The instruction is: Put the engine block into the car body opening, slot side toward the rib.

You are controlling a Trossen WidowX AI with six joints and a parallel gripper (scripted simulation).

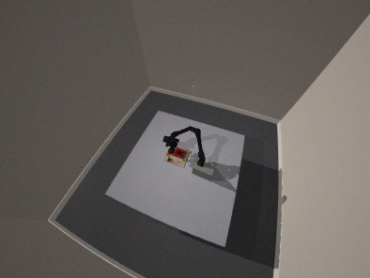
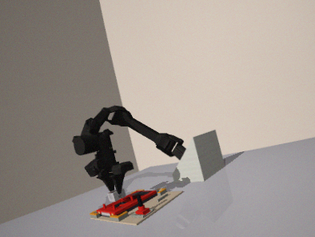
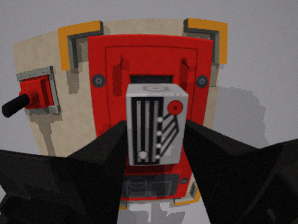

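The engine block lies 1 cm below my gripper tip.
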